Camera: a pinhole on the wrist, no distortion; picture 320 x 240 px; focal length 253.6 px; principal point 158.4 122.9 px. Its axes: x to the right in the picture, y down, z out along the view. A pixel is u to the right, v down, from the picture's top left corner.
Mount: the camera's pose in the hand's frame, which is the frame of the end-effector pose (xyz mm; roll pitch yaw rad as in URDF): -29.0 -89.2 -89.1 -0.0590 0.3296 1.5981
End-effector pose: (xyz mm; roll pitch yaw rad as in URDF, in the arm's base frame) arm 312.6 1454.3 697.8 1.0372 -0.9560 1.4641
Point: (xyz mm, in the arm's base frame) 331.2 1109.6 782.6
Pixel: 302 164
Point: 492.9 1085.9 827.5
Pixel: 218 135
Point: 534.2 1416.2 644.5
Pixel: 28 133
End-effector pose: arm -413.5 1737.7 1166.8 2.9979 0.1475 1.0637
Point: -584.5 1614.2 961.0
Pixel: 47 223
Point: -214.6 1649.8 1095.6
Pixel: outside the picture
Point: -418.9 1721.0 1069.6
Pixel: 175 72
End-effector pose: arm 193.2 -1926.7 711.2 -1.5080 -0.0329 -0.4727
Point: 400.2 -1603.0 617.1
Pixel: 181 73
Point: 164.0 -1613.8 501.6
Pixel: 268 189
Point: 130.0 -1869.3 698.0
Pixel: 269 200
